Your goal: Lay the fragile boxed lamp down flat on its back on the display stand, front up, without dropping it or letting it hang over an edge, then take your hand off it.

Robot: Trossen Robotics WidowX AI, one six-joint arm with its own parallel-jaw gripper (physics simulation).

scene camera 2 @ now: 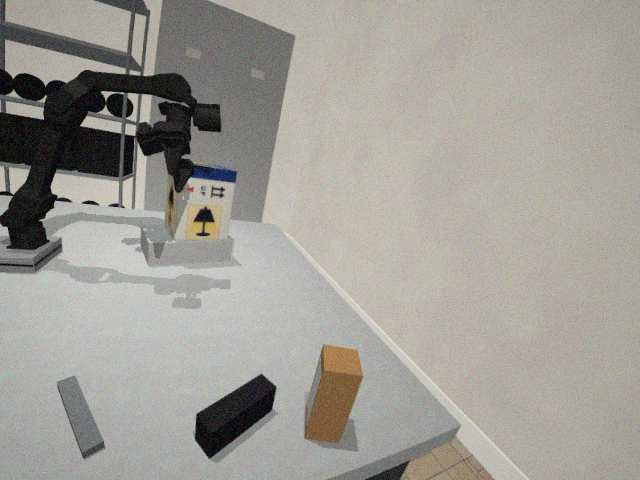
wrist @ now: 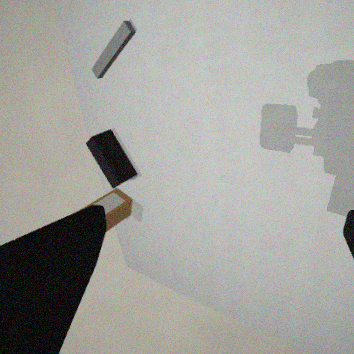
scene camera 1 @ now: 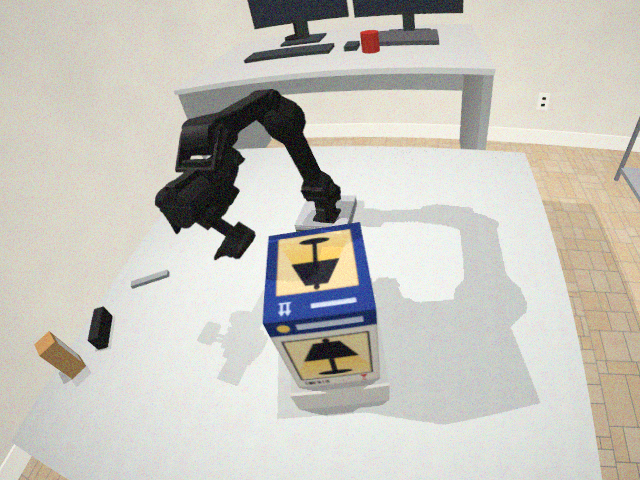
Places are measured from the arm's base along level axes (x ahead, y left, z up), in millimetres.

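Where they show: gripper, between the fingertips: (scene camera 2: 174,183) (wrist: 226,219) (scene camera 1: 196,245); arm's base, origin of its link: (scene camera 2: 29,244) (scene camera 1: 327,215).
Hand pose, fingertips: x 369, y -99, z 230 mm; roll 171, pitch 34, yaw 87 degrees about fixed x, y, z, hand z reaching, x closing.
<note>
Things, the pixels of their top centre, and the offset from my fingertips.
- grey bar, centre of its top: (scene camera 2: 78,409) (wrist: 108,51) (scene camera 1: 148,277) 36 mm back, 362 mm right, 257 mm down
- black block, centre of its top: (scene camera 2: 239,399) (wrist: 101,162) (scene camera 1: 95,322) 171 mm ahead, 386 mm right, 219 mm down
- orange block, centre of its top: (scene camera 2: 342,359) (wrist: 79,229) (scene camera 1: 44,343) 298 mm ahead, 401 mm right, 139 mm down
The boxed lamp (scene camera 1: 320,304) (scene camera 2: 209,201) stands upright on the display stand (scene camera 1: 343,400) (scene camera 2: 191,253). Its blue top with a lamp picture faces up, and its white sides carry upright lamp pictures. The stand is a low pale block under it. The gripper (scene camera 1: 197,244) (scene camera 2: 163,173) (wrist: 225,220) is open and empty, raised above the table. In scene camera 1 it is left of the box, apart from it. In scene camera 2 one finger overlaps the box's left part. The box does not show in the wrist view.
A grey bar (scene camera 1: 149,279) (scene camera 2: 80,417) (wrist: 113,50), a black block (scene camera 1: 100,328) (scene camera 2: 235,415) (wrist: 112,159) and an orange block (scene camera 1: 62,357) (scene camera 2: 333,395) (wrist: 120,216) are near the table's left edge in scene camera 1. Behind stands a desk (scene camera 1: 217,72) with monitors and a red cup (scene camera 1: 370,41).
</note>
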